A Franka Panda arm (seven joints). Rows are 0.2 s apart.
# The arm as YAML. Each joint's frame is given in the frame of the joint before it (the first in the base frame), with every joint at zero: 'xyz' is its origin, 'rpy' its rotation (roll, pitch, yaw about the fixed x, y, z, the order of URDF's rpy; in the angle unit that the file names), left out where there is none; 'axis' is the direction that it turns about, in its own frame. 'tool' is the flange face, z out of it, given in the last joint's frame.
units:
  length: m
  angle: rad
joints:
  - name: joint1
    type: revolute
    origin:
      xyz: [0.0, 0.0, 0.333]
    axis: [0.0, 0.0, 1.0]
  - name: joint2
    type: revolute
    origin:
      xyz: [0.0, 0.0, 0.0]
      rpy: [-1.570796, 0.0, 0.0]
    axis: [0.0, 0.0, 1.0]
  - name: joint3
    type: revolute
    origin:
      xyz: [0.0, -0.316, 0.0]
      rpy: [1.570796, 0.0, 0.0]
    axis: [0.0, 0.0, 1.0]
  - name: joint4
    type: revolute
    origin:
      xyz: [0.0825, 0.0, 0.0]
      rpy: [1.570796, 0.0, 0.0]
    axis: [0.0, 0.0, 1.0]
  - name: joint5
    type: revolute
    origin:
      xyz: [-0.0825, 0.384, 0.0]
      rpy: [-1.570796, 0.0, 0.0]
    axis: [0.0, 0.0, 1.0]
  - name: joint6
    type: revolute
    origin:
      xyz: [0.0, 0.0, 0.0]
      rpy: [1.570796, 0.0, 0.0]
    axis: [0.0, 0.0, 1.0]
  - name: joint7
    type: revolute
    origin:
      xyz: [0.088, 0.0, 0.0]
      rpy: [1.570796, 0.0, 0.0]
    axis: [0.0, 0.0, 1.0]
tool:
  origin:
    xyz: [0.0, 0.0, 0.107]
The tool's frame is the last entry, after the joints.
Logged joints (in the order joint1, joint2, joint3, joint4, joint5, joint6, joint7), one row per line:
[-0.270 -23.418 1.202 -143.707 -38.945 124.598 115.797]
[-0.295 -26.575 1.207 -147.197 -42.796 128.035 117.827]
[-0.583 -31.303 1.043 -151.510 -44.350 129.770 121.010]
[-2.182 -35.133 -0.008 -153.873 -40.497 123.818 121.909]
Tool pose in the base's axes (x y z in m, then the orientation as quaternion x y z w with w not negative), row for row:
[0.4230 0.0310 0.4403 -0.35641 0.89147 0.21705 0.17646]
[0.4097 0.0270 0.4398 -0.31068 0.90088 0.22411 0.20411]
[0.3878 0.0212 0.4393 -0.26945 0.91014 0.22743 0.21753]
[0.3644 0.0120 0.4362 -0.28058 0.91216 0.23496 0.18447]
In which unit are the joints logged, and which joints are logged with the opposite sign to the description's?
The joints are logged in degrees. Opposite sign: joint5.
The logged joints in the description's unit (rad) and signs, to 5 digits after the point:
[-0.00471 -0.40872 0.02098 -2.50816 0.67972 2.17465 2.02104]
[-0.00515 -0.46382 0.02107 -2.56907 0.74693 2.23463 2.05647]
[-0.01018 -0.54634 0.01820 -2.64435 0.77405 2.26491 2.11202]
[-0.03808 -0.61319 -0.00014 -2.68559 0.70681 2.16103 2.12771]

